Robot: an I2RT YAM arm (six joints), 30 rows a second.
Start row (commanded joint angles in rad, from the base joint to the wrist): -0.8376 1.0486 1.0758 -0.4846 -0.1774 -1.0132
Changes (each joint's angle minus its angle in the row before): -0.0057 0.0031 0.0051 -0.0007 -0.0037 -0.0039; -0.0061 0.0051 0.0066 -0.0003 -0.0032 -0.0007; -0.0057 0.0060 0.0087 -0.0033 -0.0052 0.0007; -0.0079 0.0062 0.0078 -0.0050 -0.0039 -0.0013; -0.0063 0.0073 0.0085 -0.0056 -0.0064 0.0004; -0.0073 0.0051 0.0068 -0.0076 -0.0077 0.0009; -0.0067 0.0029 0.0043 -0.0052 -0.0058 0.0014; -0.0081 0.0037 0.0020 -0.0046 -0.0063 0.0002; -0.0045 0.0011 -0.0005 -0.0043 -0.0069 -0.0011; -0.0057 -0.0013 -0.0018 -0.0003 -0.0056 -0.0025; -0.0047 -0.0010 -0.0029 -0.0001 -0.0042 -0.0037; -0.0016 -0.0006 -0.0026 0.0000 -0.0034 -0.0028; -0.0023 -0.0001 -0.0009 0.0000 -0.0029 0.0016; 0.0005 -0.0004 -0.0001 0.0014 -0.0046 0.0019; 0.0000 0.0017 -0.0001 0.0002 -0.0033 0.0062; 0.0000 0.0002 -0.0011 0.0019 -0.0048 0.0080; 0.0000 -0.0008 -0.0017 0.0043 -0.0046 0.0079; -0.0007 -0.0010 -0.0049 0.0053 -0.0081 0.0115; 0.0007 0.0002 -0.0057 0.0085 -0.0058 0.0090; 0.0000 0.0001 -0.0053 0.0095 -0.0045 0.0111; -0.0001 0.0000 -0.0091 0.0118 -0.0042 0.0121
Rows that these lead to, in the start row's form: -0.8433 1.0517 1.0809 -0.4853 -0.1811 -1.0171; -0.8494 1.0568 1.0875 -0.4856 -0.1843 -1.0178; -0.8551 1.0628 1.0962 -0.4889 -0.1895 -1.0171; -0.8630 1.0690 1.1040 -0.4939 -0.1934 -1.0184; -0.8693 1.0763 1.1125 -0.4995 -0.1998 -1.0180; -0.8766 1.0814 1.1193 -0.5071 -0.2075 -1.0171; -0.8833 1.0843 1.1236 -0.5123 -0.2133 -1.0157; -0.8914 1.0880 1.1256 -0.5169 -0.2196 -1.0155; -0.8959 1.0891 1.1251 -0.5212 -0.2265 -1.0166; -0.9016 1.0878 1.1233 -0.5215 -0.2321 -1.0191; -0.9063 1.0868 1.1204 -0.5216 -0.2363 -1.0228; -0.9079 1.0862 1.1178 -0.5216 -0.2397 -1.0256; -0.9102 1.0861 1.1169 -0.5216 -0.2426 -1.0240; -0.9097 1.0857 1.1168 -0.5202 -0.2472 -1.0221; -0.9097 1.0874 1.1167 -0.5200 -0.2505 -1.0159; -0.9097 1.0876 1.1156 -0.5181 -0.2553 -1.0079; -0.9097 1.0868 1.1139 -0.5138 -0.2599 -1.0000; -0.9104 1.0858 1.1090 -0.5085 -0.2680 -0.9885; -0.9097 1.0860 1.1033 -0.5000 -0.2738 -0.9795; -0.9097 1.0861 1.0980 -0.4905 -0.2783 -0.9684; -0.9098 1.0861 1.0889 -0.4787 -0.2825 -0.9563
